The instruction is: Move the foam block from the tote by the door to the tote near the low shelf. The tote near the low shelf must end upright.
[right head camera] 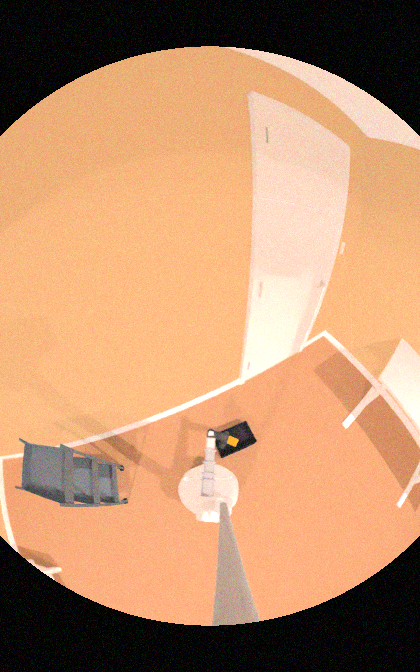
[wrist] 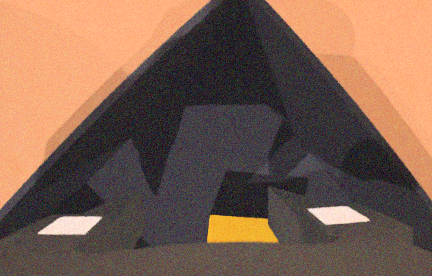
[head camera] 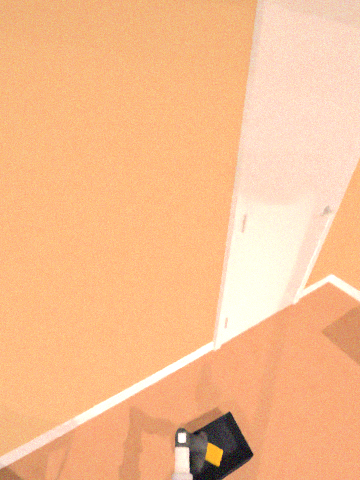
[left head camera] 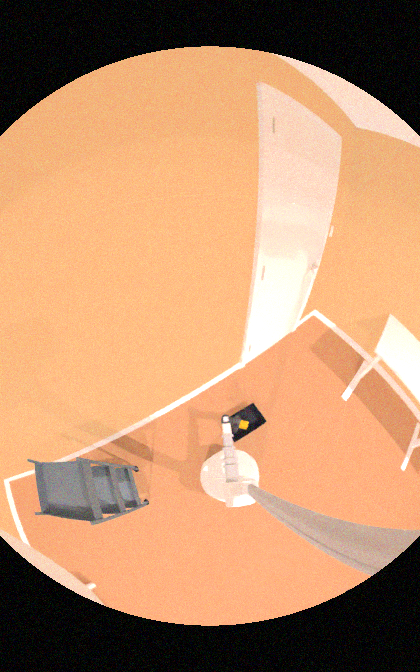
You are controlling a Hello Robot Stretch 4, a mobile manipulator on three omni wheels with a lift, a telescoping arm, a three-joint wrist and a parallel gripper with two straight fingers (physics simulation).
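Frame: origin at the robot's base, x right, y ahead, z up, level; metres.
Seen in the pictures: gripper, fingertip midpoint: (wrist: 205, 208).
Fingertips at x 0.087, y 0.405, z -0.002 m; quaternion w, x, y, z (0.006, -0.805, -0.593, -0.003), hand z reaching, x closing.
Note:
A point is followed by its place in that frame.
The yellow foam block (head camera: 214, 454) {y 0.406, x 0.162, z 0.021 m} (left head camera: 243, 424) (right head camera: 232, 441) {y 0.402, x 0.160, z 0.020 m} (wrist: 242, 229) {y 0.423, x 0.108, z -0.001 m} lies in the black tote (head camera: 239, 442) {y 0.464, x 0.304, z -0.025 m} (left head camera: 256, 416) (right head camera: 246, 434) {y 0.472, x 0.280, z -0.024 m} (wrist: 310, 90) {y 0.467, x 0.036, z 0.055 m} on the floor by the door. My gripper (wrist: 205, 208) {y 0.405, x 0.087, z -0.002 m} is open and reaches down into this tote. In the wrist view part of the block shows between the spread fingers, nearer the right one; its lower part is hidden by the gripper body. In the head views the gripper is beside the block, but its fingertips are too small to tell. The tote near the low shelf does not show in these views.
The white door (head camera: 270, 260) {y 1.152, x 0.531, z 0.654 m} (left head camera: 290, 225) (right head camera: 295, 225) {y 1.127, x 0.487, z 1.364 m} is in the wall behind the tote. A grey tiered cart (left head camera: 87, 487) (right head camera: 66, 475) {y -0.094, x -0.701, z 0.683 m} stands at the left by the wall. A white table (left head camera: 400, 350) (right head camera: 407, 382) {y 0.446, x 1.474, z 0.693 m} stands at the right.

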